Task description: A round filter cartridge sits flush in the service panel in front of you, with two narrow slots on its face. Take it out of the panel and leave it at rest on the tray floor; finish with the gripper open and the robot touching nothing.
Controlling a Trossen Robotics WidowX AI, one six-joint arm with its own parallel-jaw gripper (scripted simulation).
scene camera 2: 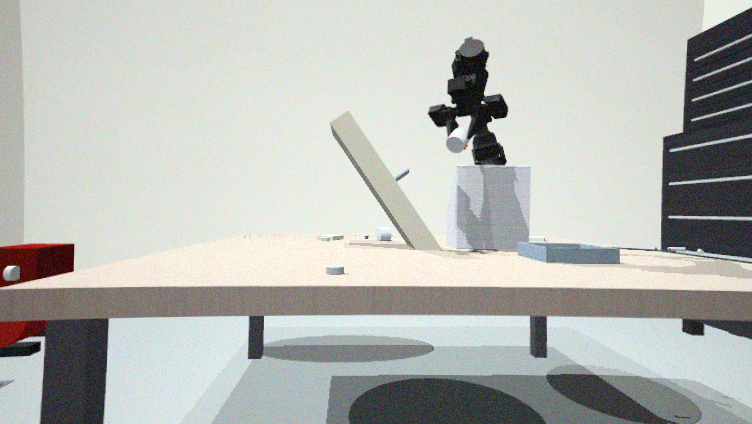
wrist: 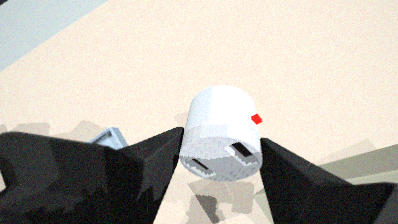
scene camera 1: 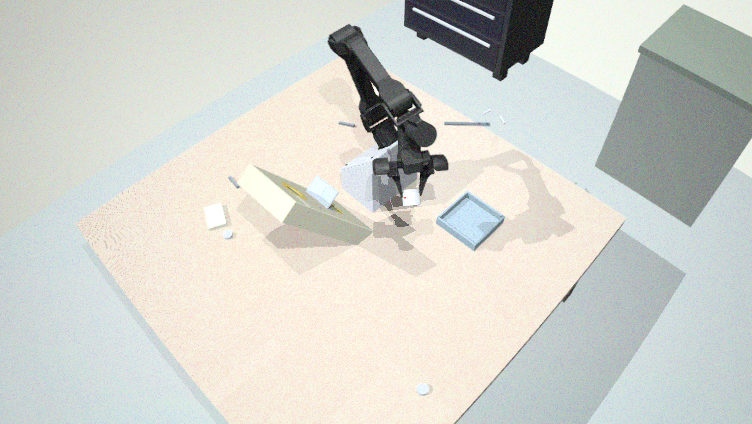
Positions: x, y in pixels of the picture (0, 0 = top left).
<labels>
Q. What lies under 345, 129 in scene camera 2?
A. A service panel.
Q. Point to a white round filter cartridge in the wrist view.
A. At 221, 141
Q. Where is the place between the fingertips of the gripper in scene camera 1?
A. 410, 196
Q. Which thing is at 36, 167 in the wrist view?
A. The gripper.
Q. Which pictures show the gripper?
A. Scene camera 2, the wrist view and scene camera 1: all of them.
</labels>
